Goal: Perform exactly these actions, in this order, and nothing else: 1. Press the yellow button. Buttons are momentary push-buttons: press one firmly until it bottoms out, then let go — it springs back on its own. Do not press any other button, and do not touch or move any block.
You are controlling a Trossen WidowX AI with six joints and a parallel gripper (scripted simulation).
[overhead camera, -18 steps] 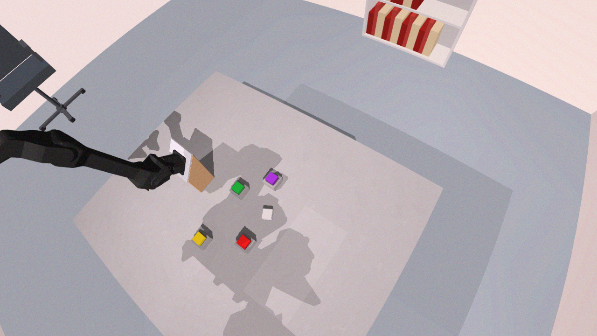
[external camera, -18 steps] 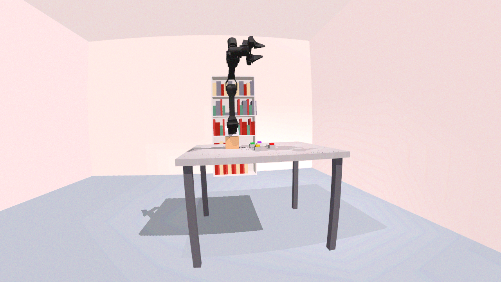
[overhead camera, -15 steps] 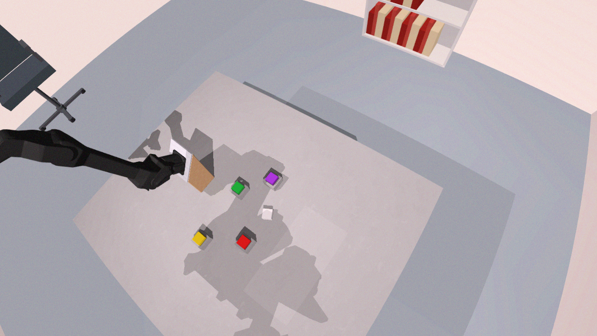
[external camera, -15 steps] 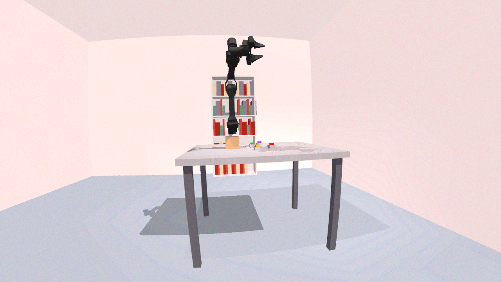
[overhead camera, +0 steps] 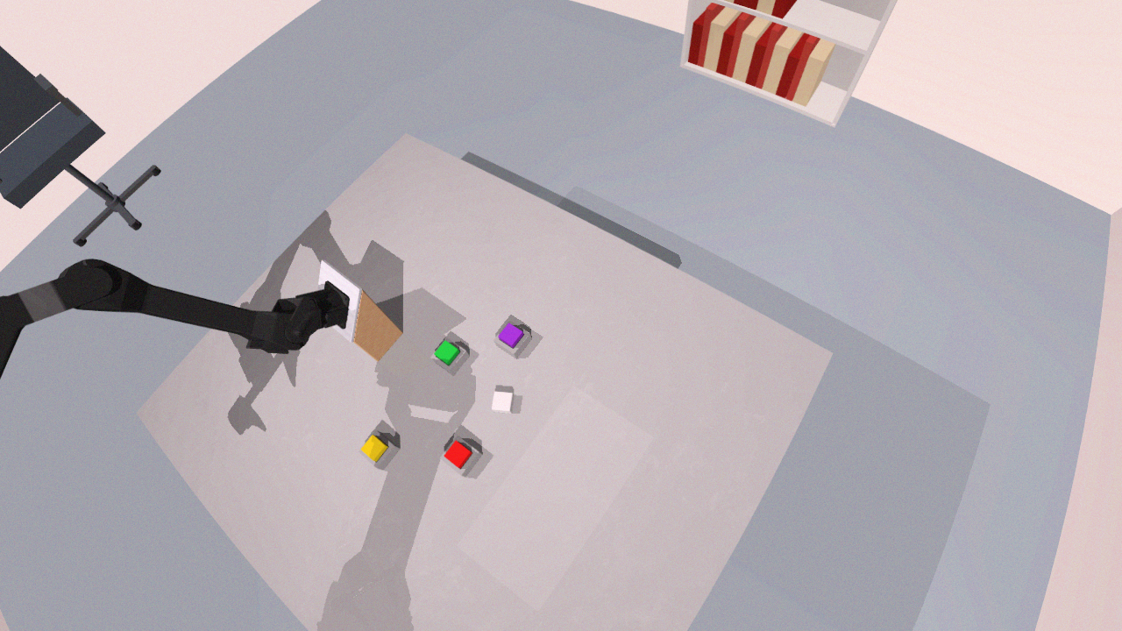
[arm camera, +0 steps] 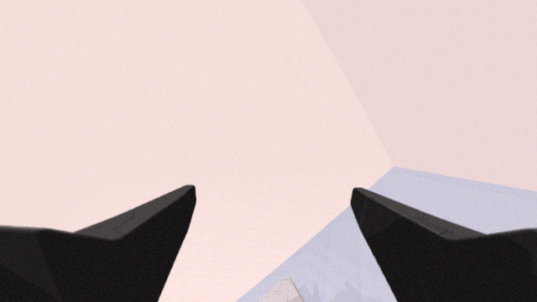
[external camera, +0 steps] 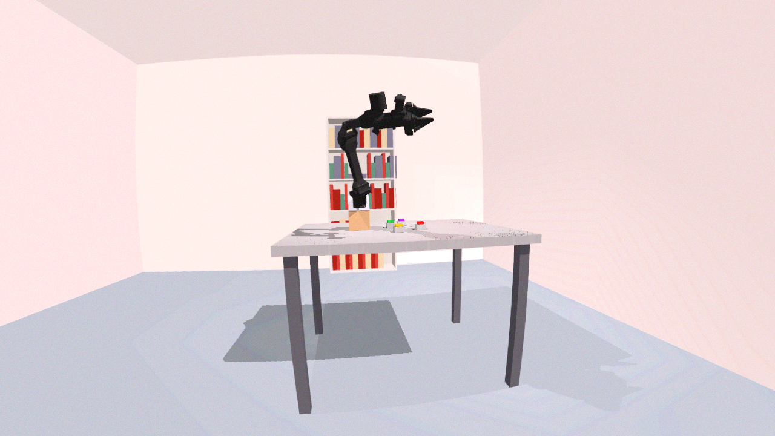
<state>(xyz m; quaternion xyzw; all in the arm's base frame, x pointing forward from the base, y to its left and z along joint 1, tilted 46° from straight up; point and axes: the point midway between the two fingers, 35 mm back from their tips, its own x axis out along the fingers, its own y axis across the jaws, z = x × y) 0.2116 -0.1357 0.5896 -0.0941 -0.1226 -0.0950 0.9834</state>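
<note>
My gripper tip is 6 cm past the yellow button, 38 cm to the right of it and 42 cm above it. From my gripper tip the other things lie so: white block: 6 cm ahead, 58 cm to the left, 44 cm below; green button: 7 cm behind, 59 cm to the left, 42 cm below; red button: 6 cm ahead, 46 cm to the left, 42 cm below.
</note>
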